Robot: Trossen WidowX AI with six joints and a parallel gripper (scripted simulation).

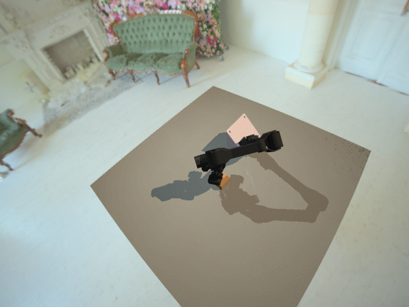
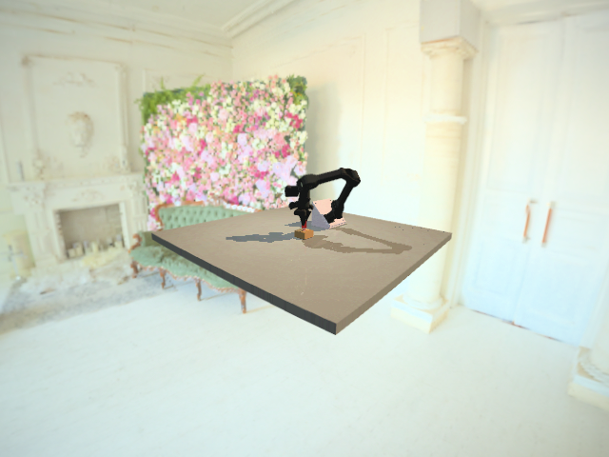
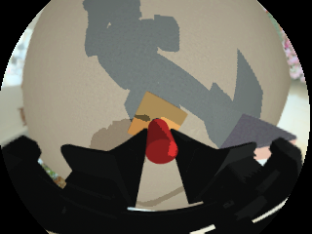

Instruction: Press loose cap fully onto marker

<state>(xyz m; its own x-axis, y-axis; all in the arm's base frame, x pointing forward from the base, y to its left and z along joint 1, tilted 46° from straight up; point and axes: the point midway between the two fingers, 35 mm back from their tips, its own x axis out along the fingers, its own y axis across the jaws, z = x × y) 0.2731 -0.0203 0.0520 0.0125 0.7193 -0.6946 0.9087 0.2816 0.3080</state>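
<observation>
Now: gripper tip 1 cm below the red cap.
</observation>
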